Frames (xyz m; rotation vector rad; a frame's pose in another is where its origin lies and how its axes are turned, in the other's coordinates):
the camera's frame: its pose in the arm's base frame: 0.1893 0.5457 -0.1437 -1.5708 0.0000 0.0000
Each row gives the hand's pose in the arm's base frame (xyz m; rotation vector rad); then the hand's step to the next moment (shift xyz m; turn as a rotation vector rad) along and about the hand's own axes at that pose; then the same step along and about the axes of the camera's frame.
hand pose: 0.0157 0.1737 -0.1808 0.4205 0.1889 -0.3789
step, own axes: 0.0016 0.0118 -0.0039 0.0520 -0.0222 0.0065
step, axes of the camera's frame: 0.0057 -0.0004 0.0111 0.0394 0.0155 -0.0381
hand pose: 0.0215 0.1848 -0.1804 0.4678 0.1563 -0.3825
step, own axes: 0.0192 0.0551 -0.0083 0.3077 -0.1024 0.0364
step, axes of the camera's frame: 0.0388 -0.0107 0.0430 0.2442 0.0815 -0.2006
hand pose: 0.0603 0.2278 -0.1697 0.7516 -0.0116 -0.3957
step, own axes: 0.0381 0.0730 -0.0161 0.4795 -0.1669 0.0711
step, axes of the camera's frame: 0.0629 -0.0319 0.0454 0.3758 0.1213 -0.3270
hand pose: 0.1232 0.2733 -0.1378 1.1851 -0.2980 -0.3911
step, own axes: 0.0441 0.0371 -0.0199 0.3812 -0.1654 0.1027
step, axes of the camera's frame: 0.0530 -0.0287 0.0089 0.2746 0.1109 -0.3091
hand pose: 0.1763 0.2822 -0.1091 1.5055 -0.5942 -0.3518
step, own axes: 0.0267 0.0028 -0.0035 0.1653 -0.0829 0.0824
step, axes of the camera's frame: 0.0232 -0.0068 -0.0121 0.0992 0.0605 -0.1658
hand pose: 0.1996 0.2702 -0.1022 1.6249 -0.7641 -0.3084
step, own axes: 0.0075 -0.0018 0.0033 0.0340 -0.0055 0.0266
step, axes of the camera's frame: 0.0042 0.0008 -0.0072 0.0112 0.0035 -0.0419
